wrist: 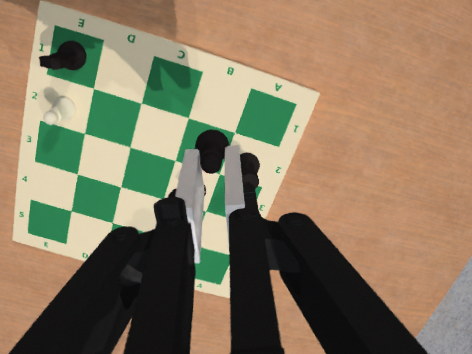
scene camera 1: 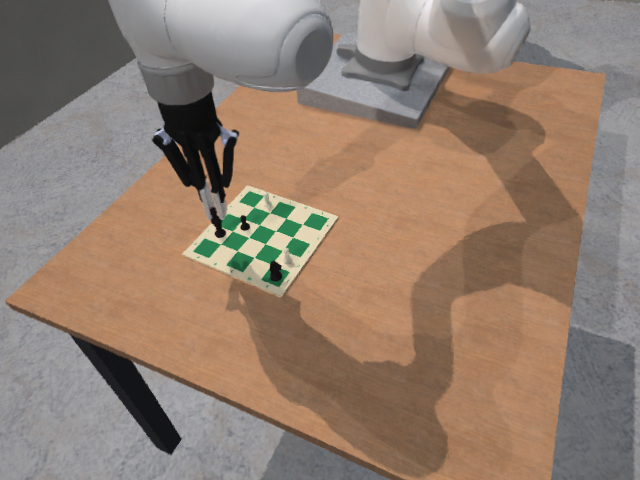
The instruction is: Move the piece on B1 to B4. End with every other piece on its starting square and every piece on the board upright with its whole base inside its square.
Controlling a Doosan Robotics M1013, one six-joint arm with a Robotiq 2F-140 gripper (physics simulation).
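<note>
My gripper is shut on a black pawn and holds it above the board. In the wrist view the held pawn shows over the B2 area, about upright. B1 shows bare. A black piece stands on A2, right beside and below one fingertip in the wrist view; whether they touch cannot be told. Another black pawn stands on B3, mostly hidden by a finger in the wrist view. B4 is largely hidden behind the fingers there.
A white piece stands on B5. A black knight-like piece stands on E1, and a white pawn on E2. The board lies on a wooden table; the robot's grey base plate is behind it.
</note>
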